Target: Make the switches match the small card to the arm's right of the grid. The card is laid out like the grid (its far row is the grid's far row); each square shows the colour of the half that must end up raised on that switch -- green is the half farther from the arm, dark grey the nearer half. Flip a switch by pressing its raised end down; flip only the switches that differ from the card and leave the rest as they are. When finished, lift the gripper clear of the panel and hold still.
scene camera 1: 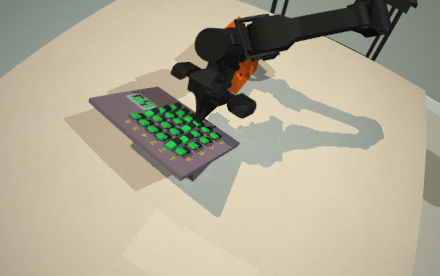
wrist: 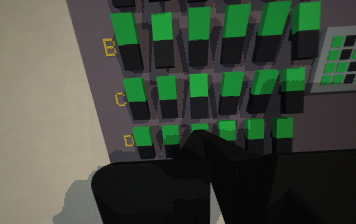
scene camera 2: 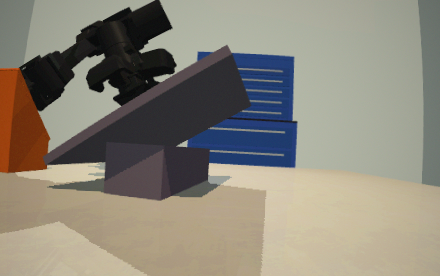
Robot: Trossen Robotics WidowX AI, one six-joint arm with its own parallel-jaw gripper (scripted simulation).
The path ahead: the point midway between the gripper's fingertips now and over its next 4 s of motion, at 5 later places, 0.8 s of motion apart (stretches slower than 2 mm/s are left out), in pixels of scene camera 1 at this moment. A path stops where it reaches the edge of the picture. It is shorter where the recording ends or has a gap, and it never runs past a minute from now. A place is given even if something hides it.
My gripper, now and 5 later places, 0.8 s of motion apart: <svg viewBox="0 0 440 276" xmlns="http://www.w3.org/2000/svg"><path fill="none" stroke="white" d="M198 122L197 123L199 115L201 94L195 110L194 114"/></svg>
